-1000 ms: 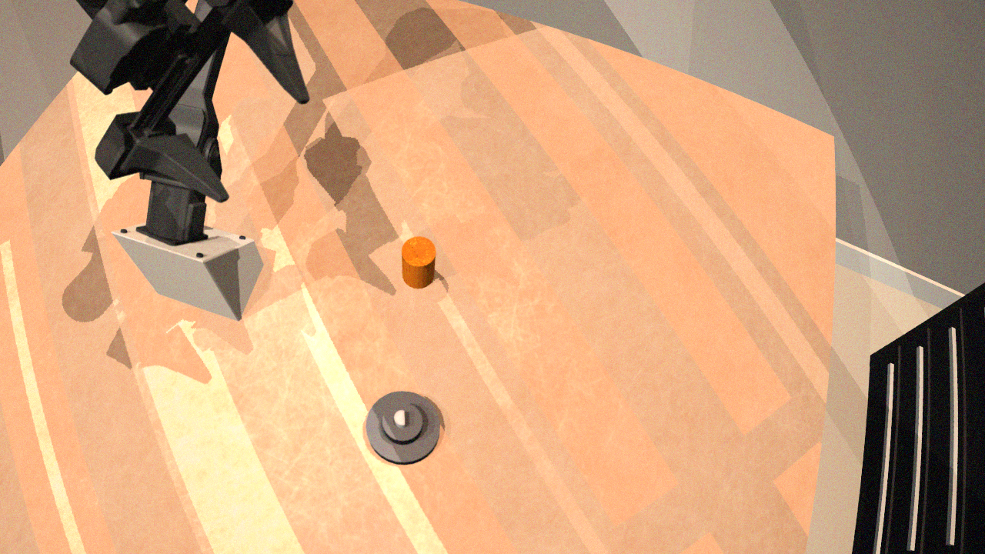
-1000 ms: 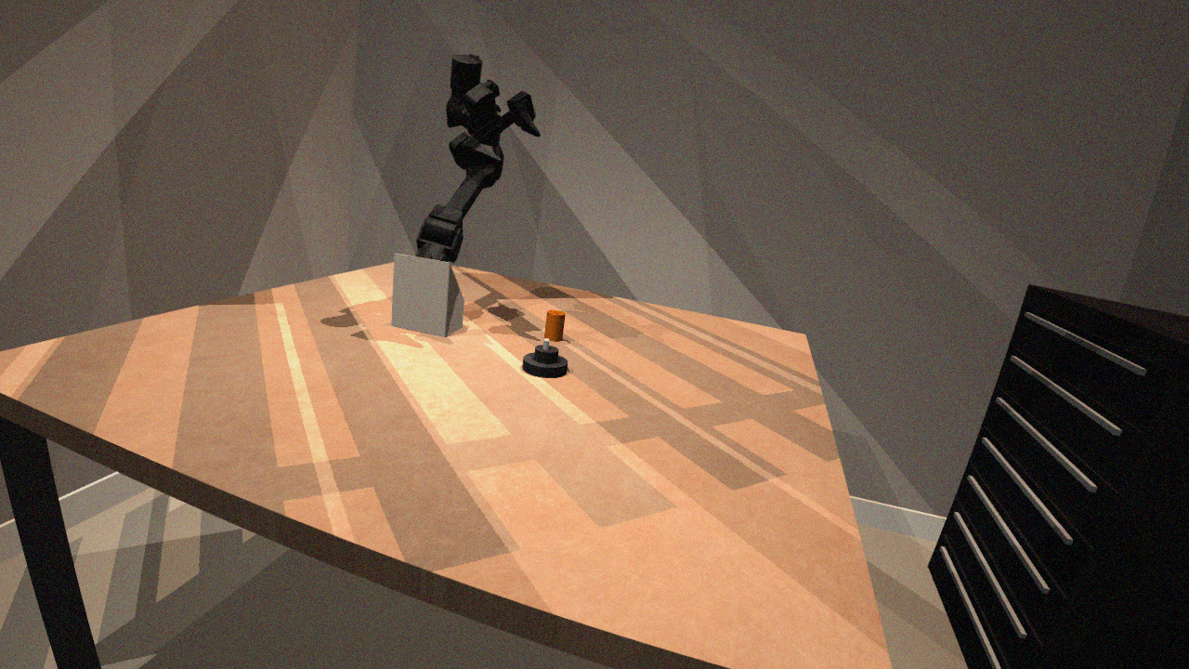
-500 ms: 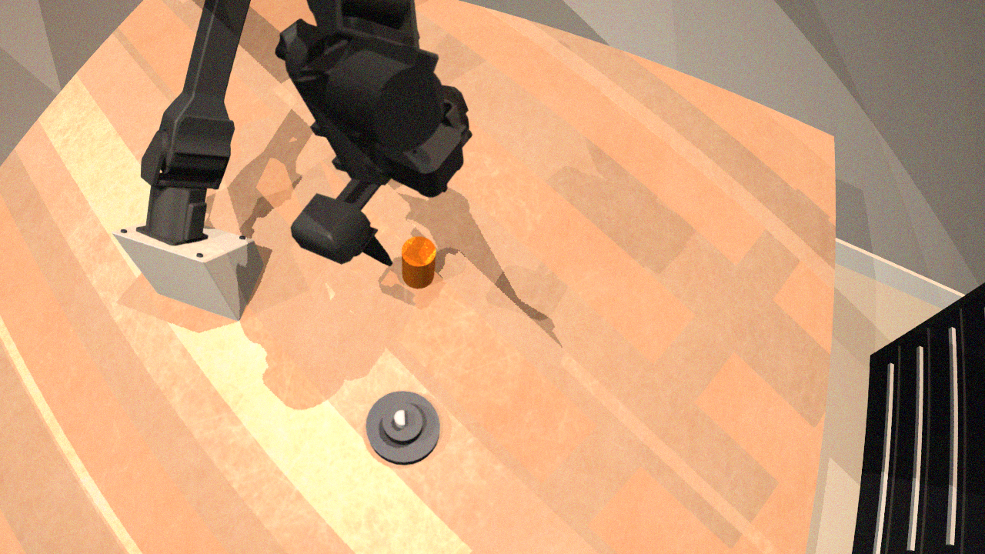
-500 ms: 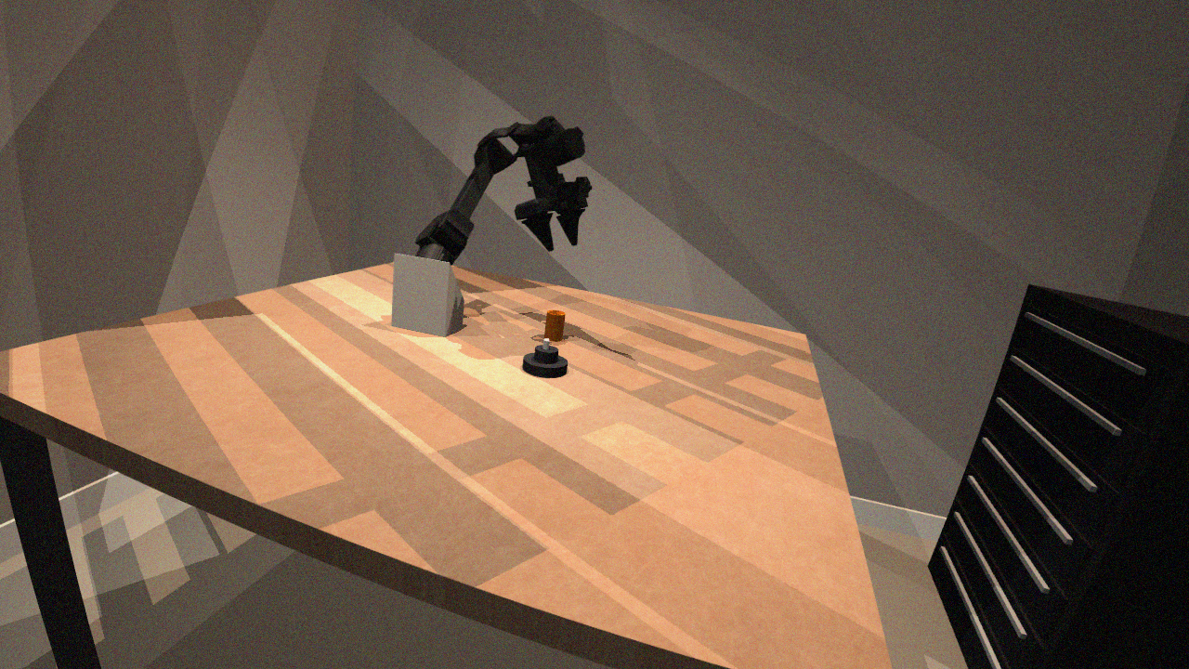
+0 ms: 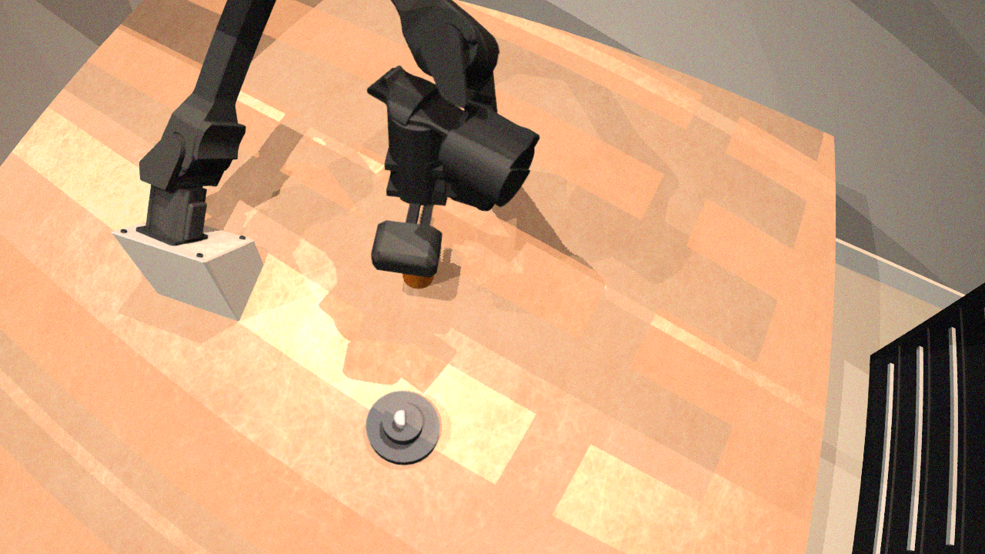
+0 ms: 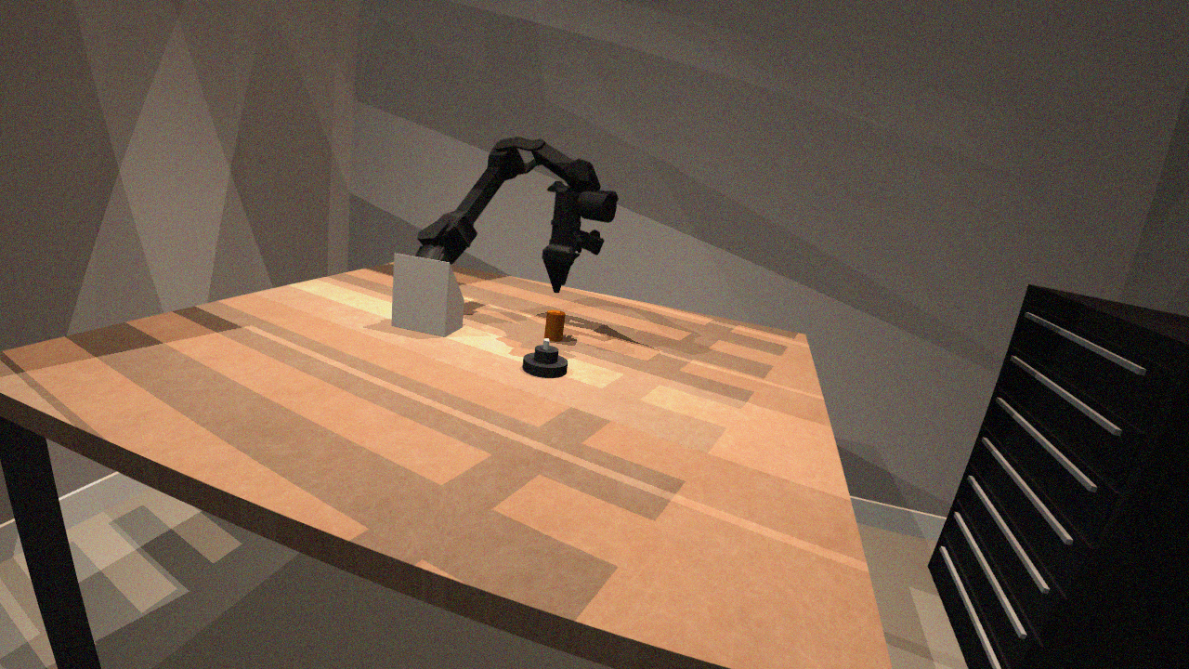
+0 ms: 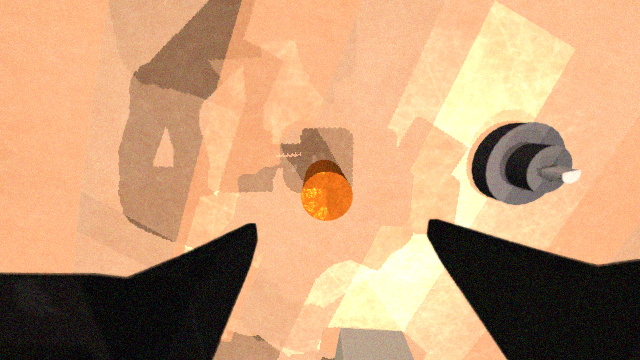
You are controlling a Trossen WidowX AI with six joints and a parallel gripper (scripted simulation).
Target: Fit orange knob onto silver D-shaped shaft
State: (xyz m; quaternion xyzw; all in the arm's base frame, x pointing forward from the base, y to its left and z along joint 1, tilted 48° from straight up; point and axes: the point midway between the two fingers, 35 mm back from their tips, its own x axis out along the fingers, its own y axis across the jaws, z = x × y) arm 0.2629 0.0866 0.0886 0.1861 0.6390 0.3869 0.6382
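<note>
The orange knob is 70 mm below my gripper tip. Round my gripper tip: round pedestal: 60 mm ahead, 190 mm to the right, 80 mm below.
</note>
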